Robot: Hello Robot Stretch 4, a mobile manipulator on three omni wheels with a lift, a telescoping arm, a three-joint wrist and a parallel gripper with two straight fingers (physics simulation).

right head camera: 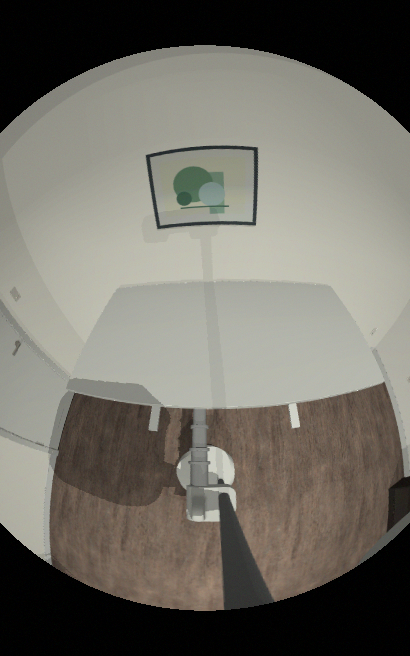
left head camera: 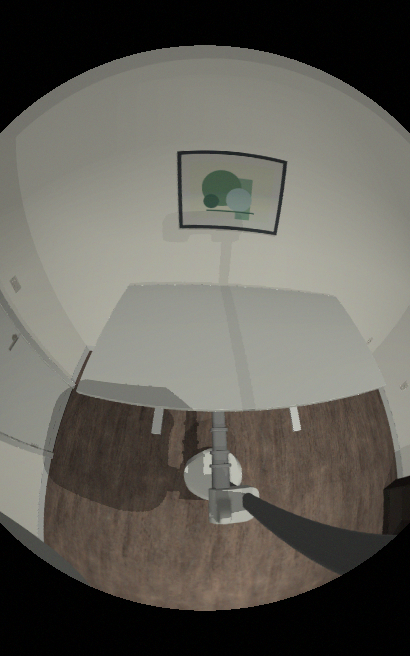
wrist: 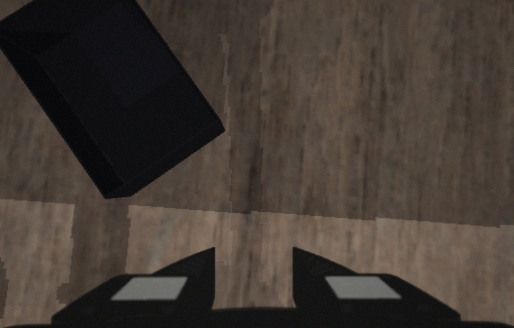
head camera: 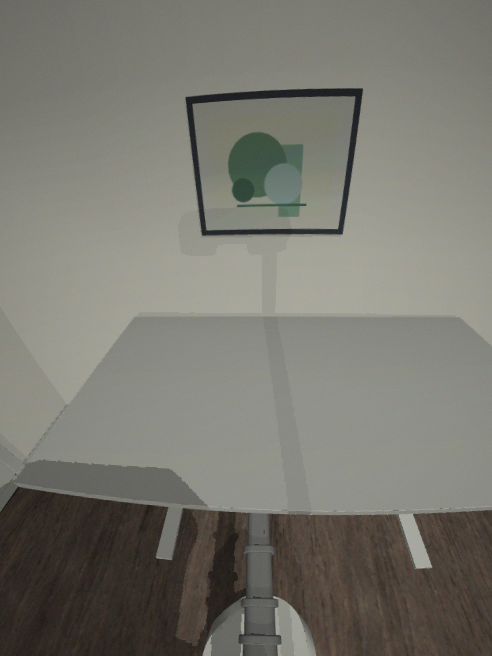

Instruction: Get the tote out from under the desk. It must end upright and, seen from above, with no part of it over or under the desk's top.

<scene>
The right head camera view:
white desk: 207,344
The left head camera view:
white desk: 200,347
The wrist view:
my gripper: 253,271
black tote: 128,110
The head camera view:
white desk: 310,415
</scene>
